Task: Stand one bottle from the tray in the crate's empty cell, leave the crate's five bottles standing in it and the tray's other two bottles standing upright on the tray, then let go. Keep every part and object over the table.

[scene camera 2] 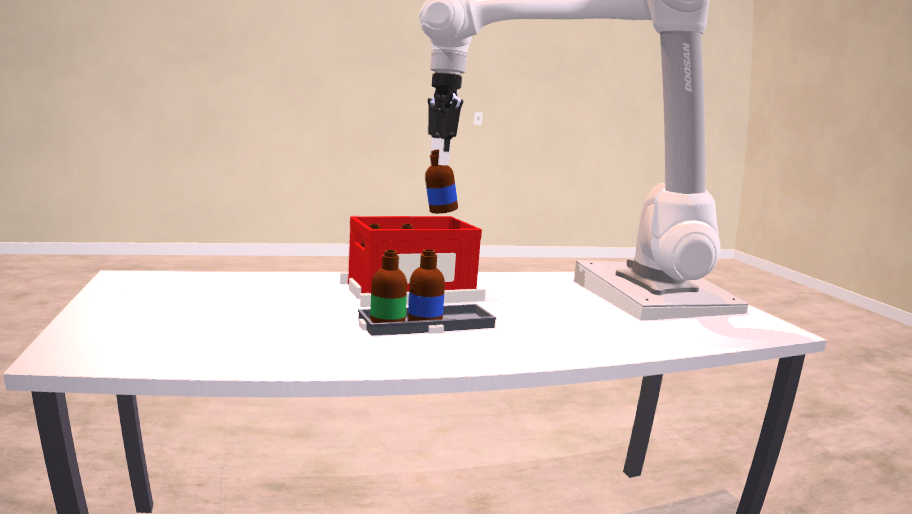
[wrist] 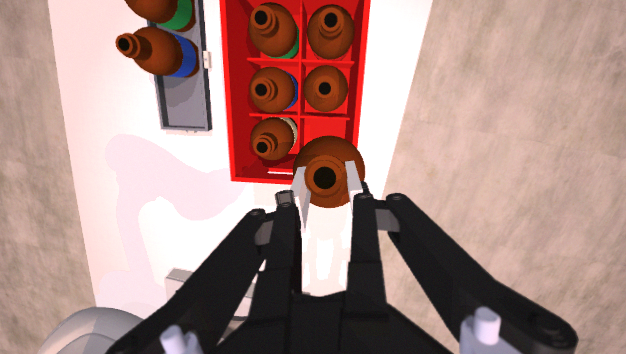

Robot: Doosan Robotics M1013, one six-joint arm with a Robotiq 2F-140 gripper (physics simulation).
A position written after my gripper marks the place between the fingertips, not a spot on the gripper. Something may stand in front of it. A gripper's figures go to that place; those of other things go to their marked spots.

My gripper [wrist: 327, 178]: 0.23 m from the lens. A blue-labelled bottle [wrist: 156, 51] is 0.49 m from the lens. A blue-labelled bottle [wrist: 325, 175] is 0.19 m from the lens. A green-labelled bottle [wrist: 277, 36] is 0.42 m from the lens.
